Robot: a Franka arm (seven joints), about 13 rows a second.
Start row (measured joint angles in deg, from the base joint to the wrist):
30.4, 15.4, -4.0, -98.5, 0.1, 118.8, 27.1
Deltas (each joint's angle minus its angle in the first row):
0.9, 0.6, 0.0, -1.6, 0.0, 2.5, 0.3
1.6, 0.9, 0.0, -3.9, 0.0, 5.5, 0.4
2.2, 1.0, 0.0, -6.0, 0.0, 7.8, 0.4
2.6, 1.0, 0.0, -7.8, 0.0, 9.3, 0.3
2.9, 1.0, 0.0, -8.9, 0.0, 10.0, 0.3
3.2, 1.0, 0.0, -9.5, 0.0, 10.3, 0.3
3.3, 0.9, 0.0, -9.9, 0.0, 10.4, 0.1
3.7, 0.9, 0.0, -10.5, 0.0, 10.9, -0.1
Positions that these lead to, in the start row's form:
31.3, 16.0, -4.0, -100.1, 0.1, 121.3, 27.4
32.0, 16.3, -4.0, -102.4, 0.1, 124.3, 27.5
32.6, 16.4, -4.0, -104.5, 0.1, 126.6, 27.5
33.0, 16.4, -4.0, -106.3, 0.1, 128.1, 27.4
33.3, 16.4, -4.0, -107.4, 0.1, 128.8, 27.4
33.6, 16.4, -4.0, -108.0, 0.1, 129.1, 27.4
33.7, 16.3, -4.0, -108.4, 0.1, 129.2, 27.2
34.1, 16.3, -4.0, -109.0, 0.1, 129.7, 27.0

